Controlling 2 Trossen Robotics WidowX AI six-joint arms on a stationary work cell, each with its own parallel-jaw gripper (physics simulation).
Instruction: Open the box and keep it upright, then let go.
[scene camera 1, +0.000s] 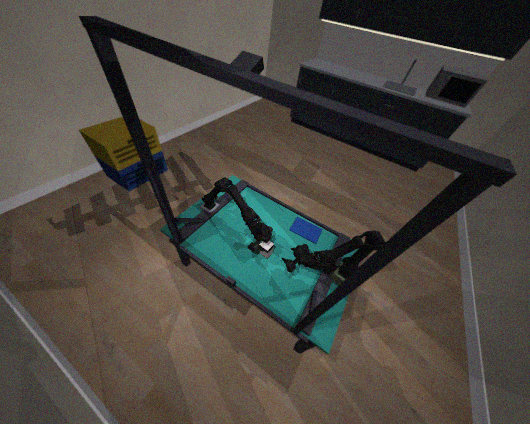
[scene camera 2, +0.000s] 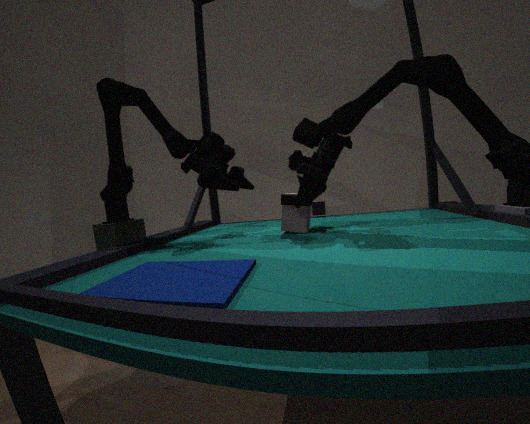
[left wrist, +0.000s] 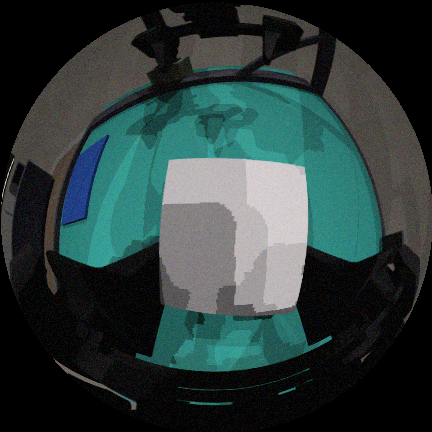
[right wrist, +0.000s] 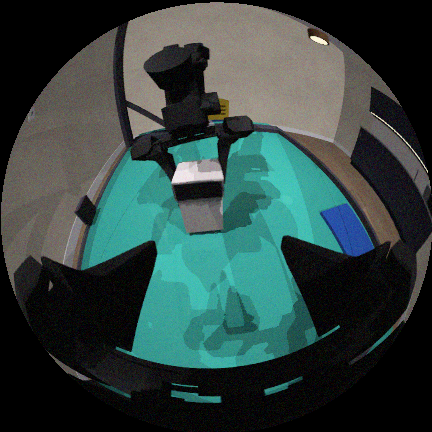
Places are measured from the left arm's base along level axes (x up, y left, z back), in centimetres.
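Where they show: left gripper, fingertip midpoint: (scene camera 1: 266, 246) (scene camera 2: 298, 208) (left wrist: 229, 242) (right wrist: 201, 187); right gripper, fingertip midpoint: (scene camera 1: 286, 253) (scene camera 2: 246, 188) (left wrist: 212, 60) (right wrist: 219, 245); left arm's base, link origin: (scene camera 1: 209, 205) (scene camera 2: 525, 204); right arm's base, link origin: (scene camera 1: 344, 273) (scene camera 2: 118, 221).
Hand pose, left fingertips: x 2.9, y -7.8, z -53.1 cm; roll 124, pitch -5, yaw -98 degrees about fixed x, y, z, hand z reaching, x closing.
Observation:
Each offset is from my left fingertips to the top centre of the thing. "pt": to the spot under its first point.
A small box (scene camera 1: 266, 245) (scene camera 2: 296, 220) (left wrist: 200, 240) (right wrist: 205, 217) has a pale top, a black band below it and a grey body. It looks upright at the turquoise table top; I cannot tell whether its base touches or whether the lid is parted. My left gripper (scene camera 2: 304, 198) (left wrist: 229, 242) (right wrist: 201, 187) reaches down from above and is shut on the box, one finger on each side. My right gripper (scene camera 1: 290, 255) (scene camera 2: 247, 182) (right wrist: 219, 245) is open and empty, above the table and apart from the box, facing it. The box's far side is hidden in the right wrist view.
A flat blue panel {dx -5.5, dy +33.4, dz -15.9 cm} (scene camera 1: 306, 229) (scene camera 2: 175, 281) (left wrist: 85, 185) (right wrist: 347, 230) lies near one table edge. A dark raised rim {pt dx -4.3, dy +45.1, dz +6.2 cm} (scene camera 2: 350, 319) borders the turquoise table. A small dark block {dx -0.6, dy -28.9, dz +5.7 cm} (scene camera 2: 318, 207) (right wrist: 86, 210) sits at the opposite edge. Dark gantry posts (scene camera 1: 122, 100) stand around the table.

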